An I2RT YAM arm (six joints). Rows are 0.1 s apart.
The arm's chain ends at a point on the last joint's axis. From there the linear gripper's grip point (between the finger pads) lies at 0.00 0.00 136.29 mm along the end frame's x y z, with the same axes.
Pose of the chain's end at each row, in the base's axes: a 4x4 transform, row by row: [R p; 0 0 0 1], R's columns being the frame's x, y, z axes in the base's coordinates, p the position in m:
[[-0.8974 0.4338 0.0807 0.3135], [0.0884 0.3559 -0.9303 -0.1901], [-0.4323 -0.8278 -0.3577 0.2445], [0 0 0 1]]
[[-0.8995 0.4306 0.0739 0.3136], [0.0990 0.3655 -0.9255 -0.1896], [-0.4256 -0.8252 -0.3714 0.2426], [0 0 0 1]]
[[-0.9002 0.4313 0.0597 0.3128], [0.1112 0.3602 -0.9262 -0.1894], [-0.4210 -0.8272 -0.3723 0.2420], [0 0 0 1]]
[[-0.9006 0.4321 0.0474 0.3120], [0.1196 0.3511 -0.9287 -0.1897], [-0.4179 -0.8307 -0.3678 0.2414], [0 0 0 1]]
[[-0.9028 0.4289 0.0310 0.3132], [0.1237 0.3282 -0.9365 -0.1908], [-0.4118 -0.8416 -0.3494 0.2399], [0 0 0 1]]
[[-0.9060 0.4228 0.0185 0.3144], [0.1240 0.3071 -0.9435 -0.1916], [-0.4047 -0.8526 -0.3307 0.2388], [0 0 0 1]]
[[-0.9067 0.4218 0.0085 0.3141], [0.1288 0.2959 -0.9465 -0.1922], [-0.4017 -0.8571 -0.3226 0.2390], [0 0 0 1]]
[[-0.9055 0.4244 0.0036 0.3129], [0.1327 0.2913 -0.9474 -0.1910], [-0.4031 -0.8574 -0.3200 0.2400], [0 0 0 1]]
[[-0.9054 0.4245 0.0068 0.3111], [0.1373 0.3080 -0.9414 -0.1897], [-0.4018 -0.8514 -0.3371 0.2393], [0 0 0 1]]
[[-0.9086 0.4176 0.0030 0.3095], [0.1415 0.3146 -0.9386 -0.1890], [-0.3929 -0.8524 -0.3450 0.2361], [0 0 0 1]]
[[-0.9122 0.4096 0.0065 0.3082], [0.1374 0.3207 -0.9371 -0.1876], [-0.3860 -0.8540 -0.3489 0.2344], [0 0 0 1]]
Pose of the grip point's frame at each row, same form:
[[-0.8974 0.4338 0.0807 0.3245], [0.0884 0.3559 -0.9303 -0.3169], [-0.4323 -0.8278 -0.3577 0.1957], [0 0 0 1]]
[[-0.8995 0.4306 0.0739 0.3237], [0.0990 0.3655 -0.9255 -0.3157], [-0.4256 -0.8252 -0.3714 0.1920], [0 0 0 1]]
[[-0.9002 0.4313 0.0597 0.3209], [0.1112 0.3602 -0.9262 -0.3156], [-0.4210 -0.8272 -0.3723 0.1913], [0 0 0 1]]
[[-0.9006 0.4321 0.0474 0.3185], [0.1196 0.3511 -0.9287 -0.3163], [-0.4179 -0.8307 -0.3678 0.1913], [0 0 0 1]]
[[-0.9028 0.4289 0.0310 0.3174], [0.1237 0.3282 -0.9365 -0.3184], [-0.4118 -0.8416 -0.3494 0.1923], [0 0 0 1]]
[[-0.9060 0.4228 0.0185 0.3169], [0.1240 0.3071 -0.9435 -0.3202], [-0.4047 -0.8526 -0.3307 0.1937], [0 0 0 1]]
[[-0.9067 0.4218 0.0085 0.3153], [0.1288 0.2959 -0.9465 -0.3212], [-0.4017 -0.8571 -0.3226 0.1950], [0 0 0 1]]
[[-0.9055 0.4244 0.0036 0.3134], [0.1327 0.2913 -0.9474 -0.3201], [-0.4031 -0.8574 -0.3200 0.1964], [0 0 0 1]]
[[-0.9054 0.4245 0.0068 0.3120], [0.1373 0.3080 -0.9414 -0.3180], [-0.4018 -0.8514 -0.3371 0.1934], [0 0 0 1]]
[[-0.9086 0.4176 0.0030 0.3099], [0.1415 0.3146 -0.9386 -0.3169], [-0.3929 -0.8524 -0.3450 0.1891], [0 0 0 1]]
[[-0.9122 0.4096 0.0065 0.3091], [0.1374 0.3207 -0.9371 -0.3153], [-0.3860 -0.8540 -0.3489 0.1868], [0 0 0 1]]

